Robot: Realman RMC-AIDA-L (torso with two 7-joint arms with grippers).
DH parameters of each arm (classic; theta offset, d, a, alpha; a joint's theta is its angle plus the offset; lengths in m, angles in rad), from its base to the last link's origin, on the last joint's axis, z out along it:
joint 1: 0 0.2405 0 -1.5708
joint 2: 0 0 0 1.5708
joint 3: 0 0.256 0 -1.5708
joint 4: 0 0 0 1.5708
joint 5: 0 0.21 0 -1.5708
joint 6: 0 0 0 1.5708
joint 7: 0 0.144 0 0
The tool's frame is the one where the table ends.
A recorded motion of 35 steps. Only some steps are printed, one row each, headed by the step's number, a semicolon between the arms.
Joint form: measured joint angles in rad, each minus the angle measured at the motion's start. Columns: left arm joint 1, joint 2, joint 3, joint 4, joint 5, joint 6, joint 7; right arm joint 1, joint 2, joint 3, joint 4, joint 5, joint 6, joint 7.
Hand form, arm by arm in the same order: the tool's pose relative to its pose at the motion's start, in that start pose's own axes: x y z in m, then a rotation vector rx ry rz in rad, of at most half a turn. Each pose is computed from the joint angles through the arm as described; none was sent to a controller.
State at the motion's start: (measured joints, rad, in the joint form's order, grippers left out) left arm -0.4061 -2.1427 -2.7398 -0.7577 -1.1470 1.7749 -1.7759; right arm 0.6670 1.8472 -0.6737 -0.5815 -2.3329 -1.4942 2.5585
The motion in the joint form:
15: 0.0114 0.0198 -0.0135 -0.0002 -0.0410 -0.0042 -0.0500; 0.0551 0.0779 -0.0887 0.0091 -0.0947 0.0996 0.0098
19: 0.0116 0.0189 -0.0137 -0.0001 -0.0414 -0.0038 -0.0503; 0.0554 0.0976 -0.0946 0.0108 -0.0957 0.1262 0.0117
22: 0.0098 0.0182 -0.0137 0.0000 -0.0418 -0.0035 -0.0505; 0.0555 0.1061 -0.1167 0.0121 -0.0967 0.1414 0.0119
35: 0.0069 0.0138 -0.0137 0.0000 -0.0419 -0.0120 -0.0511; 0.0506 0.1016 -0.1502 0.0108 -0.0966 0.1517 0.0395
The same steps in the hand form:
15: 0.0083 -0.0032 -0.0116 0.0229 0.0488 -0.0377; 0.0058 0.0131 0.0439 0.0939 0.0816 -0.0803
19: 0.0080 -0.0031 -0.0114 0.0220 0.0495 -0.0387; 0.0085 0.0147 0.0525 0.0951 0.0764 -0.0794
22: 0.0084 -0.0029 -0.0106 0.0198 0.0497 -0.0382; 0.0108 0.0151 0.0576 0.1063 0.0855 -0.0906
35: 0.0084 -0.0033 -0.0084 0.0229 0.0525 -0.0399; 0.0119 0.0121 0.0575 0.1321 0.0951 -0.0795

